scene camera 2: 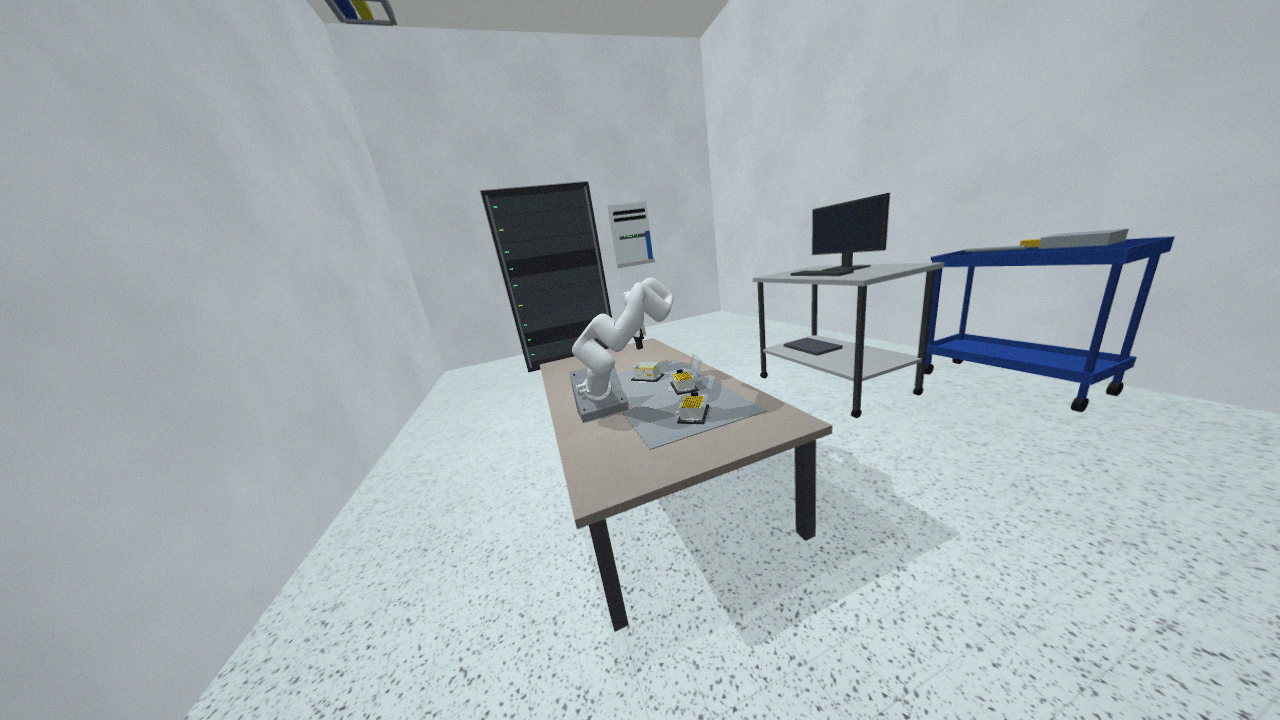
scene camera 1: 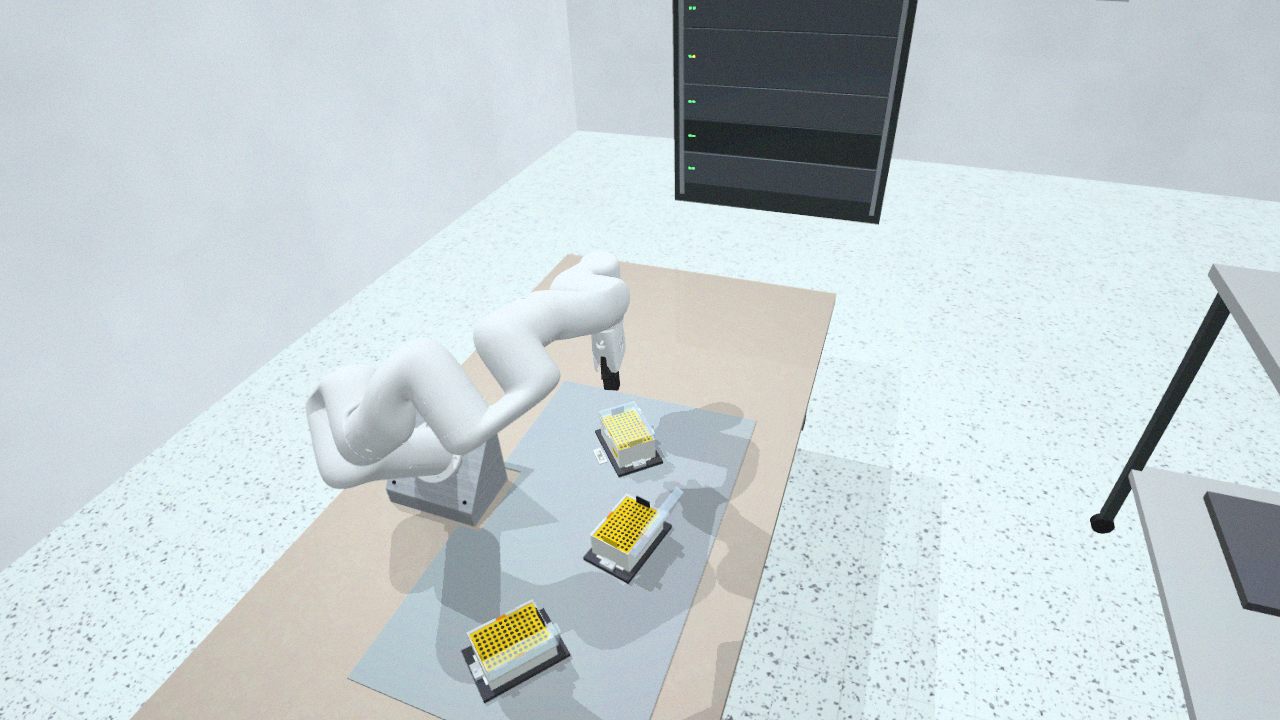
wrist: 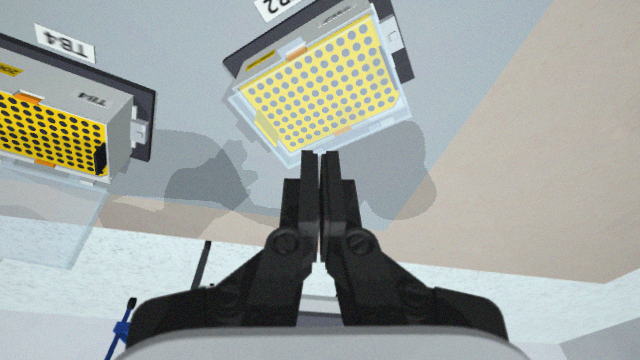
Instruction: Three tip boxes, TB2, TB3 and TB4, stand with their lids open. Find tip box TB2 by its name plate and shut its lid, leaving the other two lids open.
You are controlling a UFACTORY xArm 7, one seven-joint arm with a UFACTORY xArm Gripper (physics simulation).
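Frame: origin at the arm's base, x ahead, y left, z up, level; millimetres.
Seen in the pictures: gripper, between the fingertips: (scene camera 2: 639, 348) (scene camera 1: 612, 388) (wrist: 318, 173); arm's base, origin of its link: (scene camera 2: 597, 387) (scene camera 1: 435, 451).
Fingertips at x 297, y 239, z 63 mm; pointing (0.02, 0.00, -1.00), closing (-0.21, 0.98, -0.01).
Pixels of each thing's top centre, then the offset from my fingertips to it. Level surfaces: height alone.
- Tip box TB2, centre of its top: (wrist: 315, 96) (scene camera 1: 621, 423) (scene camera 2: 644, 365) dx +14, dy +2, dz -99 mm
- Tip box TB4, centre of its top: (wrist: 28, 129) (scene camera 1: 621, 518) (scene camera 2: 680, 375) dx +113, dy -234, dz -110 mm
- grey mat, height of its surface: dz -176 mm
- brown table, height of its surface: dz -179 mm
Tip box TB2 (scene camera 1: 633, 452) (scene camera 2: 646, 371) (wrist: 320, 82) is the far box; its name plate (wrist: 280, 6) is partly cut off at the top of the wrist view. Its clear lid (wrist: 400, 114) lies down over the yellow tip rack. Tip box TB4 (scene camera 1: 628, 530) (scene camera 2: 683, 383) (wrist: 120, 145) is in the middle, its clear lid (scene camera 1: 673, 501) (wrist: 50, 215) open. The nearest box in scene camera 1, TB3 (scene camera 1: 514, 651) (scene camera 2: 692, 411), has its lid open; its name plate is not readable. My gripper (scene camera 1: 611, 388) (scene camera 2: 639, 346) (wrist: 318, 173) is shut and empty, above and beyond TB2, apart from it.
The boxes stand on dark bases on a grey mat (scene camera 1: 402, 653) (scene camera 2: 657, 438) on the brown table (scene camera 1: 760, 331) (scene camera 2: 608, 474). The arm's base (scene camera 1: 438, 497) (scene camera 2: 599, 404) is beside the mat. A dark server rack (scene camera 1: 678, 107) (scene camera 2: 507, 286) stands beyond the table.
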